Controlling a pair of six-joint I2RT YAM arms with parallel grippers.
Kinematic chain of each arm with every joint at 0, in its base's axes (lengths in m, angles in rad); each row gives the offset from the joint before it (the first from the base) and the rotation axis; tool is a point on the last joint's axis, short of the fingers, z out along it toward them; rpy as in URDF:
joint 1: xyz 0 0 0.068 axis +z
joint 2: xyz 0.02 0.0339 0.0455 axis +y
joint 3: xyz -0.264 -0.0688 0 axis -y
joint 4: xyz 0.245 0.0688 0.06 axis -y
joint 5: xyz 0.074 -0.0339 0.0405 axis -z
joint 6: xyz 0.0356 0 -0.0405 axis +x
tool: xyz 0 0 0 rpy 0 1.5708 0
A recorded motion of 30 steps. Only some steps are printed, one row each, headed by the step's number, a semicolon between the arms.
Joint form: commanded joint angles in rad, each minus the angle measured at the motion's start. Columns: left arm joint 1, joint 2, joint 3, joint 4, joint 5, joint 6; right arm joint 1, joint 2, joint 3, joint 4, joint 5, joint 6.
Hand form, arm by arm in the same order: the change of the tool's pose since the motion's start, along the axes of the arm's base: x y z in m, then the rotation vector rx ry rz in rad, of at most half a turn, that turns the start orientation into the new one. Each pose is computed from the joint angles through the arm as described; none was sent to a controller.
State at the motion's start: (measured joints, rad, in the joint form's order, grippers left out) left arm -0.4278 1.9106 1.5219 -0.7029 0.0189 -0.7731; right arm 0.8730 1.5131 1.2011 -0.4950 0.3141 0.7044
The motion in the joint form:
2: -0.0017 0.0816 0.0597 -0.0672 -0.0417 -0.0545; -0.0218 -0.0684 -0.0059 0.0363 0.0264 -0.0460
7: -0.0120 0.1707 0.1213 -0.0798 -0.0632 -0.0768; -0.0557 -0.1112 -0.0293 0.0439 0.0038 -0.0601
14: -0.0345 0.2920 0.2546 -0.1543 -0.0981 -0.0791; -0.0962 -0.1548 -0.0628 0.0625 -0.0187 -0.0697
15: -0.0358 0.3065 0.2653 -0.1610 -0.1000 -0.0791; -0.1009 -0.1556 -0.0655 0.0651 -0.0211 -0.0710
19: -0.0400 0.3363 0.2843 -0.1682 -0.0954 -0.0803; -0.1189 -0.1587 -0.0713 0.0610 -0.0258 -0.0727
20: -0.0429 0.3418 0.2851 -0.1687 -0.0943 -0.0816; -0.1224 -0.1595 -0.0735 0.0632 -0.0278 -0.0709
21: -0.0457 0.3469 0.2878 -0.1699 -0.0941 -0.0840; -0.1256 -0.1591 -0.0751 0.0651 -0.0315 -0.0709
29: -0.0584 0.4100 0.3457 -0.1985 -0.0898 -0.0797; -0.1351 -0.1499 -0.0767 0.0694 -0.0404 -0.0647
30: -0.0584 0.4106 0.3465 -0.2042 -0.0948 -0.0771; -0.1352 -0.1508 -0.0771 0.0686 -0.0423 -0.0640
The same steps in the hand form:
2: 0.0097 -0.0036 -0.0176 0.0505 0.0747 0.0653; -0.0008 -0.0132 0.0220 0.0314 -0.0925 -0.0110
7: 0.0223 -0.0134 -0.0365 0.0782 0.1049 0.0838; 0.0002 -0.0269 0.0273 0.0505 -0.1044 -0.0197
14: 0.0374 -0.0305 -0.0529 0.1368 0.1442 0.0758; 0.0018 -0.0420 0.0300 0.0729 -0.1179 -0.0377
15: 0.0388 -0.0317 -0.0565 0.1435 0.1524 0.0749; 0.0026 -0.0431 0.0295 0.0733 -0.1178 -0.0398
19: 0.0413 -0.0353 -0.0645 0.1483 0.1701 0.0697; 0.0053 -0.0478 0.0280 0.0685 -0.1121 -0.0531
20: 0.0409 -0.0367 -0.0667 0.1497 0.1751 0.0675; 0.0058 -0.0486 0.0277 0.0711 -0.1113 -0.0562
21: 0.0408 -0.0381 -0.0683 0.1508 0.1784 0.0668; 0.0065 -0.0492 0.0272 0.0726 -0.1096 -0.0566
29: 0.0458 -0.0475 -0.0814 0.1663 0.2083 0.0478; 0.0096 -0.0498 0.0244 0.0762 -0.0993 -0.0634
30: 0.0454 -0.0471 -0.0815 0.1740 0.2105 0.0469; 0.0094 -0.0499 0.0244 0.0774 -0.0980 -0.0625

